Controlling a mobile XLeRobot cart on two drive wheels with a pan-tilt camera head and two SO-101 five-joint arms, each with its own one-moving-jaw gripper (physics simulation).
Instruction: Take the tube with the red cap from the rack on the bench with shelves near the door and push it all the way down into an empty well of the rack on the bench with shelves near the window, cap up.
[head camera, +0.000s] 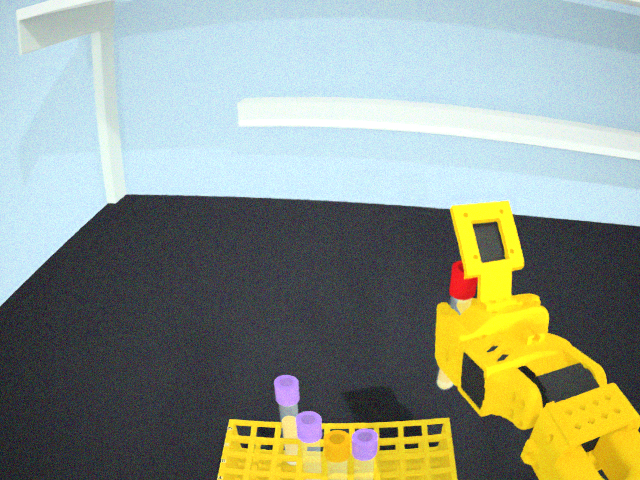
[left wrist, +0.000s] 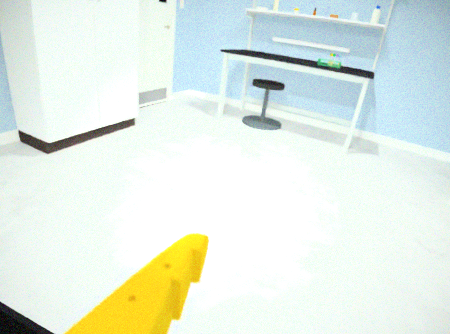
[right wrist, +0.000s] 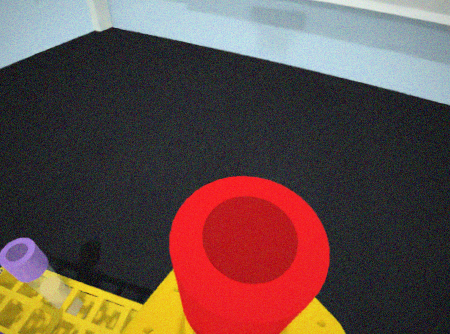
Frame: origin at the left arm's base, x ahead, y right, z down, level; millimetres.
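Where they show: left end effector, tool point: (left wrist: 205, 253); right end effector, tool point: (head camera: 445, 308) (right wrist: 209, 267).
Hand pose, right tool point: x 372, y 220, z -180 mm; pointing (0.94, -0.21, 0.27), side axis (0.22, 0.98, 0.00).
Things, the pixels of their centre, and the offset from my right tool point. "*": a spot on its surface instead. Level surfaces: height alone.
- tube with the red cap, body centre: (head camera: 455, 333) dx -10, dy +8, dz +16 mm
- orange-capped tube, surface spot: (head camera: 337, 445) * dx -67, dy -75, dz +74 mm
- far bench, its level: dz +193 mm
The tube with the red cap (head camera: 463, 283) (right wrist: 250, 240) is in my right gripper (head camera: 446, 335) (right wrist: 245, 312), cap up and slightly tilted. The gripper is shut on it below the cap, and the tube's lower end shows under the gripper in the head camera. It hangs to the right of and beyond the yellow rack (head camera: 451, 444) (right wrist: 100, 291), clear of it. That rack stands at the bottom of the head view; its front is cut off. It has empty wells at both sides. My left gripper (left wrist: 192, 260) is fully open, with one notched jaw in view, over the floor.
Purple-capped tubes (head camera: 286, 390) (head camera: 308, 426) (head camera: 364, 444) and an orange-capped tube (head camera: 337, 445) stand in the yellow rack. A white shelf post (head camera: 107, 118) rises at the bench's back left. A far bench (left wrist: 295, 61) bears a green rack (left wrist: 329, 64); a stool (left wrist: 268, 84) stands before it.
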